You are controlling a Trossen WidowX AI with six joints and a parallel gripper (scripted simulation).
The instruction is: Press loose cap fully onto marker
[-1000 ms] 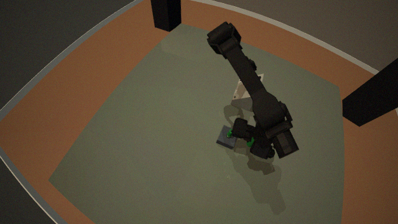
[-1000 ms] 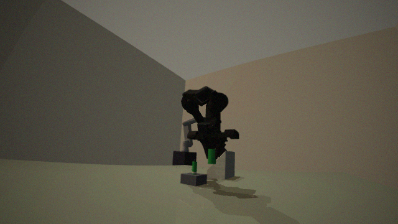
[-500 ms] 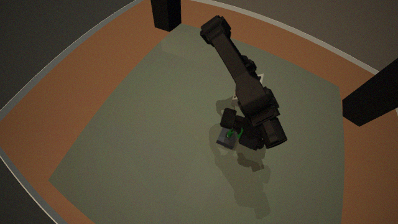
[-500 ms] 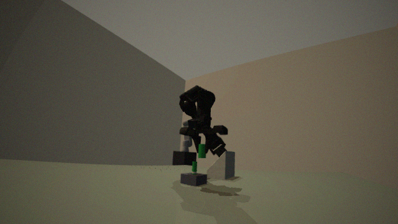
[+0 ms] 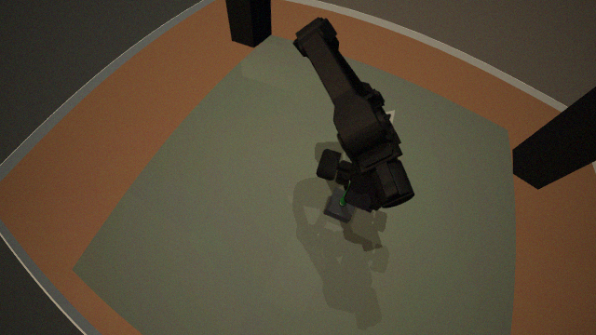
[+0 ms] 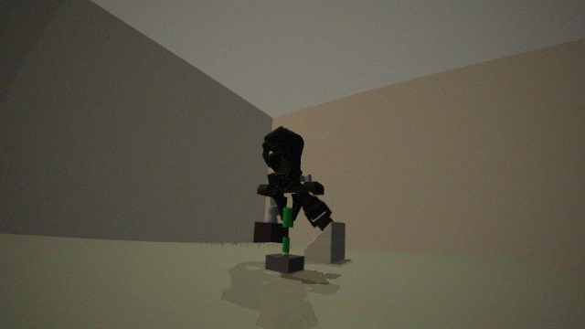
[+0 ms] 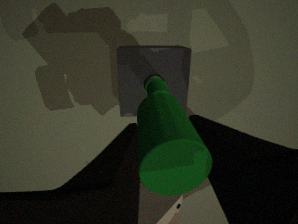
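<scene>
Now: the green marker 60 mm below my gripper tip. Also, from my gripper tip: holder block 110 mm below; then green cap 10 mm above.
</scene>
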